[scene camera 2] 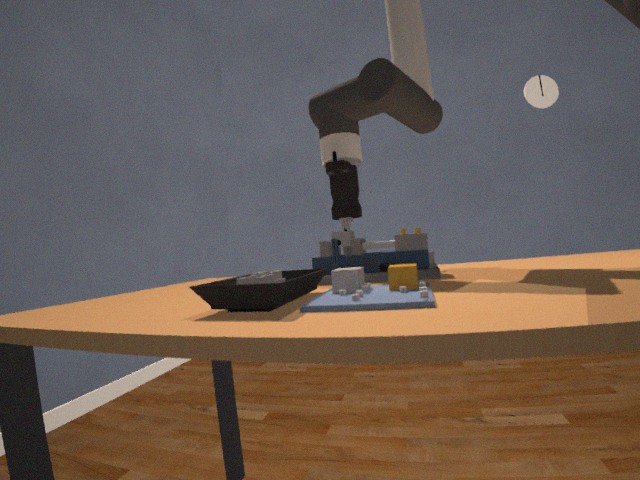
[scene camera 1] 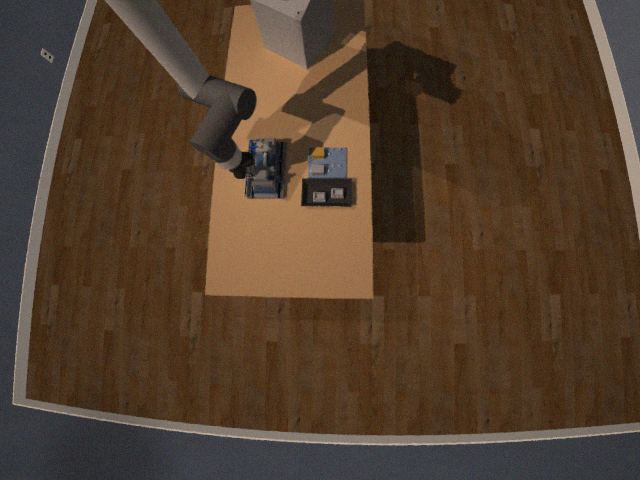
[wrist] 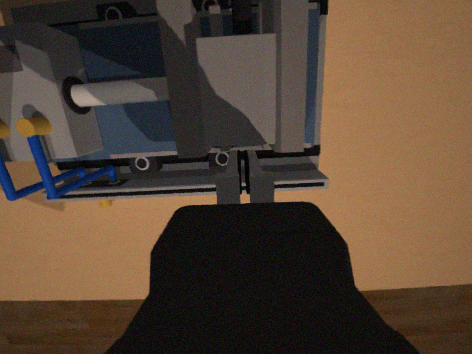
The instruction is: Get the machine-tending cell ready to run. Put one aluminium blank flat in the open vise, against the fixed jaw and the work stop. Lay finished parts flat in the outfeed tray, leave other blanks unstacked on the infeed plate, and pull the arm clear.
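Places are measured from the arm's base along level axes (x right, y ahead, z up), in metres.
Pixels of known places: gripper, fingertip midpoint: [scene camera 1: 251, 176] [wrist: 242, 164].
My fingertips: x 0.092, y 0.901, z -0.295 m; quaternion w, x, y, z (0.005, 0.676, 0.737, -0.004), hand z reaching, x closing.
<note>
Behind a point stands the place of what it marks.
An aluminium blank [wrist: 245, 80] @(x 0.035, y 0.900, z -0.267 m) [scene camera 2: 338, 236] @(x 0.012, y 0.898, z -0.279 m) lies between the vise jaws. In the wrist view its right edge is at the fixed jaw [wrist: 291, 75], and its far edge is by the black work stop [wrist: 242, 20] @(x -0.001, y 0.896, z -0.287 m). Contact is hard to tell. My gripper [wrist: 242, 164] @(x 0.092, y 0.901, z -0.295 m) [scene camera 2: 345, 227] is shut, a narrow empty gap between its fingers, close to the blank's edge opposite the stop. Two finished parts [scene camera 1: 318, 196] @(x -0.236, y 0.950, z -0.350 m) [scene camera 1: 337, 193] @(x -0.325, y 0.925, z -0.350 m) lie in the dark outfeed tray [scene camera 2: 248, 300] @(x -0.376, y 0.903, z -0.364 m). A grey blank [scene camera 1: 317, 168] @(x -0.214, y 0.812, z -0.340 m) [scene camera 2: 347, 279] @(x -0.245, y 0.804, z -0.354 m) sits on the blue infeed plate [scene camera 1: 336, 159] @(x -0.299, y 0.739, z -0.375 m) [scene camera 2: 379, 300] @(x -0.326, y 0.738, z -0.375 m).
A yellow block [scene camera 1: 317, 152] @(x -0.203, y 0.728, z -0.340 m) [scene camera 2: 402, 276] @(x -0.235, y 0.720, z -0.355 m) stands on the infeed plate beside the grey blank. The vise [scene camera 2: 382, 259] @(x -0.012, y 0.794, z -0.338 m) [wrist: 130, 57] @(x 0.015, y 0.807, z -0.323 m) has blue pipes [wrist: 42, 167] @(x 0.095, y 0.759, z -0.274 m) with brass fittings at its left in the wrist view. A large grey box [scene camera 1: 284, 31] @(x 0.031, y 0.151, z -0.188 m) stands at the table's top end.
</note>
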